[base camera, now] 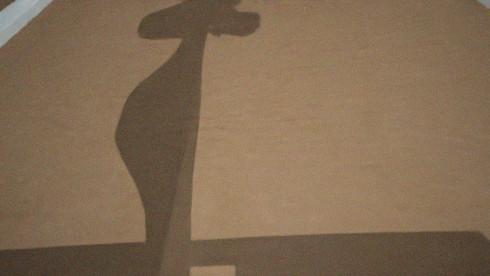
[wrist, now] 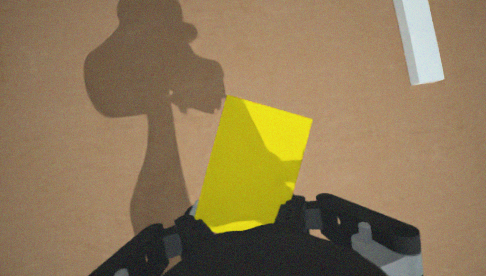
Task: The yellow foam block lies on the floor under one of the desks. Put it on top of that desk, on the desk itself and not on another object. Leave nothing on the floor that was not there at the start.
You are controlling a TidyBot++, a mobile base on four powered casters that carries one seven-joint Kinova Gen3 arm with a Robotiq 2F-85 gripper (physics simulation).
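Frame: origin at the arm's base, x ahead, y left, z up, level; metres.
Where they show: gripper, fingertip midpoint: [wrist: 239, 202].
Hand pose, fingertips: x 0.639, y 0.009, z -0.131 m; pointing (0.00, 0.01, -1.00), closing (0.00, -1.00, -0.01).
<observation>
After its pixels a point has its place.
The yellow foam block [wrist: 257, 155] @[y -0.008, x 0.685, z -0.085 m] is between the two black fingers of my gripper [wrist: 239, 202] @[y 0.009, x 0.639, z -0.131 m] in the wrist view. The gripper is shut on it, and the block sticks out past the fingers, slightly tilted in the picture. Part of its face is in shade and its upper right corner is brightly lit. Brown floor shows behind it, with the arm's shadow on the floor to its left. The gripper and block do not show in the base camera view. No desk top can be made out in either view.
A pale, straight bar [wrist: 424, 47] @[y -0.524, x 0.861, z -0.371 m] shows at the upper right of the wrist view. In the base camera view, a pale strip [base camera: 17, 17] @[y 0.681, x 0.930, z -0.371 m] crosses the top left corner. The brown floor [base camera: 350, 125] @[y -0.127, x 0.440, z -0.396 m] carries the dark shadow of the robot and its arm.
</observation>
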